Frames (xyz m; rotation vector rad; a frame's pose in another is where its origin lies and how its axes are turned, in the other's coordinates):
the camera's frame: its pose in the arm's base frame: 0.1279 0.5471 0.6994 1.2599 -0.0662 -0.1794
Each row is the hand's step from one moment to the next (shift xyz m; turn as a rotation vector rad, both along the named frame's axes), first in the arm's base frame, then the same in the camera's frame.
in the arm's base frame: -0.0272 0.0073 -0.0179 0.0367 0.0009 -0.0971
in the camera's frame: -0.0271 -0.0175 -0.0083 0.0407 -0.0884 -0.0360
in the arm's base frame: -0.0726 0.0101 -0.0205 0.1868 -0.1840 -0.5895
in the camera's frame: -0.0722 -0.0237 -0.0050 0.2441 -0.5962 -0.0351
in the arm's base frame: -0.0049 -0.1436 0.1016 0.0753 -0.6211 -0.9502
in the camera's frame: 0.0148 0.0539 0.1669 0.2267 -1.0786 0.2820
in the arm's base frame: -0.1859 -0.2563 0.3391 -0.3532 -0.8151 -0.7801
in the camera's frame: -0.1557 0.2288 0.3724 -0.1701 -1.0161 0.5800
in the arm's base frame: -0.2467 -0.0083 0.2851 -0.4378 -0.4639 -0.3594
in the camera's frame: -0.2553 0.2444 0.1317 -0.3339 -0.5211 0.3911
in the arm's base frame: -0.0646 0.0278 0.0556 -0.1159 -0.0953 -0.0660
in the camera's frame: -0.0710 0.0547 0.0005 -0.0945 -0.1022 0.0866
